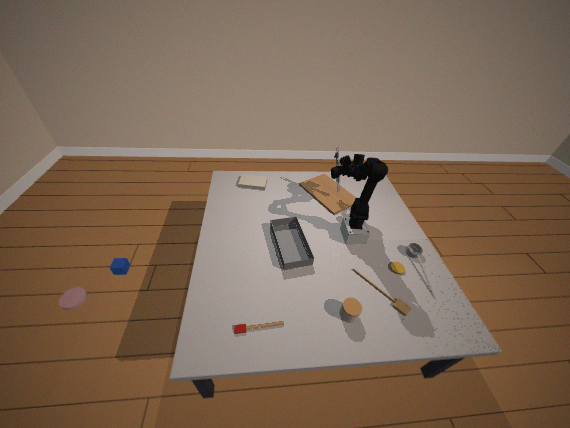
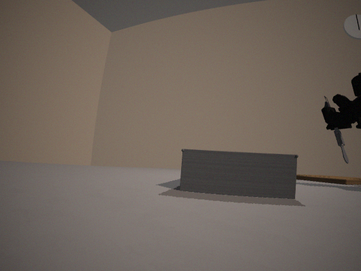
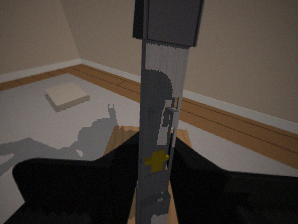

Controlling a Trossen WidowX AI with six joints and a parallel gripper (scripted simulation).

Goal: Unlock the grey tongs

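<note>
My gripper tip is now 19 cm above the wooden board. Also, from my gripper tip: cream block: 52 cm ahead, 4 cm to the right, 19 cm below; roasting tin: 25 cm ahead, 49 cm to the left, 17 cm below; yellow lock piece: 2 cm behind, 3 cm to the left, 1 cm above.
</note>
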